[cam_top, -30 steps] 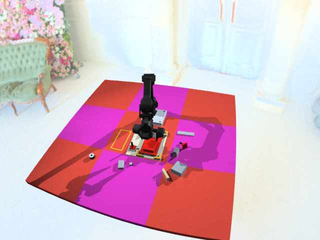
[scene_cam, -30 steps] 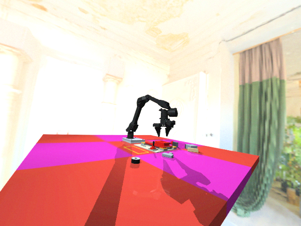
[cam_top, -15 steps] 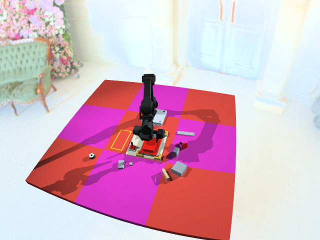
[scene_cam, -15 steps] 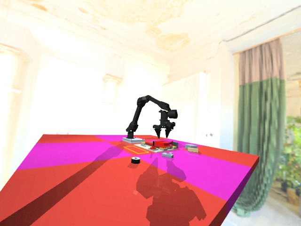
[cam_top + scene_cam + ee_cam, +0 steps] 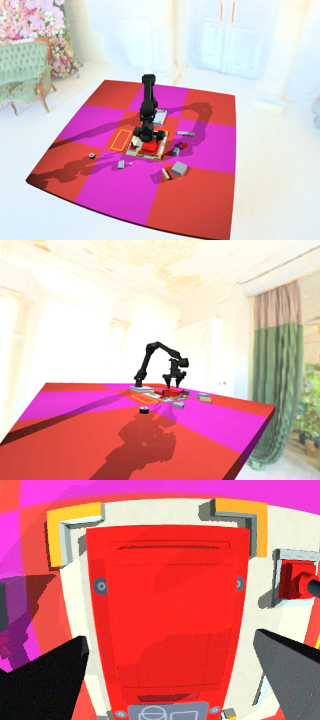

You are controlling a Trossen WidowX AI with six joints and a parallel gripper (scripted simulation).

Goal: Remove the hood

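Now: the red hood 20 mm below my gripper tip. Round my gripper tip: wooden stick: 170 mm ahead, 150 mm to the left, 50 mm below; then black wheel: 180 mm ahead, 350 mm to the right, 50 mm below; then grey bar: 200 mm behind, 190 mm to the left, 60 mm below.
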